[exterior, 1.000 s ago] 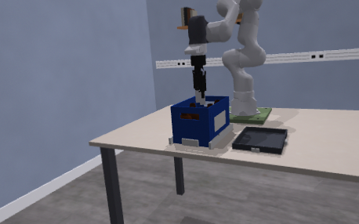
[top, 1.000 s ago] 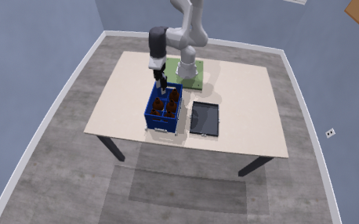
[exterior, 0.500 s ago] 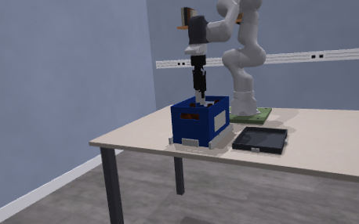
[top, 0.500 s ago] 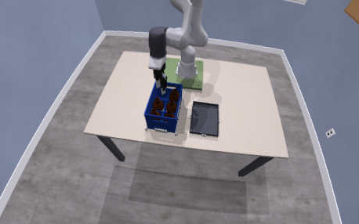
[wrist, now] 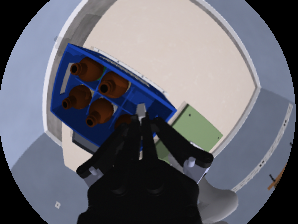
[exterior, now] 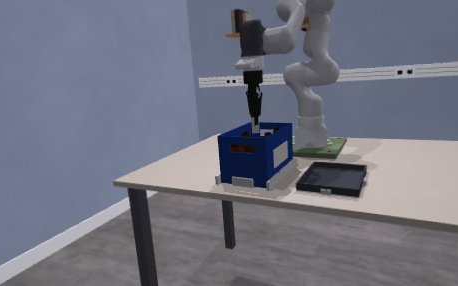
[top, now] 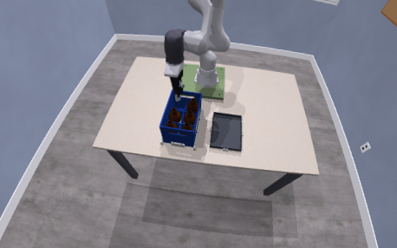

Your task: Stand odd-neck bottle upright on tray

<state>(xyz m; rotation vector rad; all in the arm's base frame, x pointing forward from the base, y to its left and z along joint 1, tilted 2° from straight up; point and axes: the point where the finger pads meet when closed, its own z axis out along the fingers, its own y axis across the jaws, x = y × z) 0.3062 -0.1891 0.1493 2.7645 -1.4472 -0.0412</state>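
Now: hand 10 mm short of the bottle, 90 mm to the right of it and 90 mm above it. The rest, counted from my hand: blue crate: 90 mm ahead, 30 mm to the left, 90 mm below; dark tray: 130 mm ahead, 300 mm to the left, 160 mm below.
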